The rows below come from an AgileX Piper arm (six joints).
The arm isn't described. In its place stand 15 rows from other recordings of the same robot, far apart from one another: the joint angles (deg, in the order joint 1, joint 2, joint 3, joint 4, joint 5, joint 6), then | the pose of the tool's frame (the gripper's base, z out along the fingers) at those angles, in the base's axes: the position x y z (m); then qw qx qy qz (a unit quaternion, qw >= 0).
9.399, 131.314, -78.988, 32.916, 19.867, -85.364 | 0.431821 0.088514 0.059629 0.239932 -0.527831 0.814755 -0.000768
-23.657, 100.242, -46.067, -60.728, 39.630, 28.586 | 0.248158 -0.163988 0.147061 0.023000 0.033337 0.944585 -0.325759
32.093, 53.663, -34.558, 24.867, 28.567, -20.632 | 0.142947 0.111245 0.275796 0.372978 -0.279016 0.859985 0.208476
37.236, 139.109, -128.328, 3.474, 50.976, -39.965 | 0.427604 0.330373 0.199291 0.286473 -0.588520 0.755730 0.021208
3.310, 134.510, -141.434, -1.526, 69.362, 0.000 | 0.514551 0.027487 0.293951 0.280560 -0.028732 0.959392 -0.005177
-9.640, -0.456, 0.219, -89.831, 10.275, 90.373 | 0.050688 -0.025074 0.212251 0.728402 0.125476 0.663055 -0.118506
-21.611, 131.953, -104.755, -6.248, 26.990, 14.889 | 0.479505 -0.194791 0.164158 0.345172 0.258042 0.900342 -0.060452
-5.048, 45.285, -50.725, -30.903, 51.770, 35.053 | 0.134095 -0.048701 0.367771 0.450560 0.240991 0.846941 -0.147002
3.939, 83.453, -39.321, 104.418, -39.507, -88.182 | 0.263135 -0.038082 0.211258 0.374877 0.234666 0.865938 -0.233560
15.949, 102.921, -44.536, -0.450, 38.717, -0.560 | 0.254570 0.072287 0.110513 0.017887 0.146621 -0.989019 0.004838
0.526, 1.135, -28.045, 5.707, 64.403, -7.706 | -0.003874 0.008126 0.269851 0.482588 -0.065581 0.873170 0.019527
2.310, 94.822, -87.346, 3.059, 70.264, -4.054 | 0.340224 0.018299 0.325490 0.150350 -0.049726 0.987092 0.023906
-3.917, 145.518, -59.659, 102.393, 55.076, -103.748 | 0.344439 0.049460 -0.041920 0.190062 -0.016377 0.876568 0.441855
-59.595, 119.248, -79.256, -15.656, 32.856, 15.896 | 0.203632 -0.373337 0.141948 0.141453 0.517595 0.828828 -0.158525
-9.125, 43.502, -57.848, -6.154, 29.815, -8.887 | 0.137909 -0.027064 0.432910 0.622952 -0.017135 0.767618 -0.149665
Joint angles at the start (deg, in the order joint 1, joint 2, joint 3, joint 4, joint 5, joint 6):
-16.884 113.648 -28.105 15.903 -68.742 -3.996
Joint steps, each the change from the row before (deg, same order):
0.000 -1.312 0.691 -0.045 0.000 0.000
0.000 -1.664 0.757 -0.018 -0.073 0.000
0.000 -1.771 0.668 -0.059 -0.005 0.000
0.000 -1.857 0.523 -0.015 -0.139 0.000
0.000 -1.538 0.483 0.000 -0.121 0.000
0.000 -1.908 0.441 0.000 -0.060 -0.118
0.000 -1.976 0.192 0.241 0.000 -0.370
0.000 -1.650 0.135 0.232 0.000 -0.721
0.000 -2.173 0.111 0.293 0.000 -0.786
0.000 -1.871 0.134 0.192 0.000 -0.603
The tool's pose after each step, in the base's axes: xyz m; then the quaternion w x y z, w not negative. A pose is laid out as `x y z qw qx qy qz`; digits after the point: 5 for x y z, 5 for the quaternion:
0.27521 -0.10775 0.10829 0.60612 0.20538 0.74692 -0.18040
0.27227 -0.10684 0.11488 0.61272 0.20513 0.74153 -0.18065
0.26959 -0.10594 0.12202 0.62021 0.20463 0.73542 -0.18060
0.26731 -0.10525 0.13006 0.62994 0.20425 0.72710 -0.18105
0.26504 -0.10458 0.13649 0.63761 0.20401 0.72035 -0.18145
0.26268 -0.10387 0.14465 0.64732 0.20304 0.71168 -0.18242
0.26085 -0.10368 0.15370 0.65780 0.20238 0.70136 -0.18556
0.25919 -0.10352 0.16126 0.66585 0.19961 0.69314 -0.19067
0.25696 -0.10328 0.17134 0.67694 0.19699 0.68144 -0.19643
0.25466 -0.10287 0.17981 0.68627 0.19481 0.67140 -0.20076

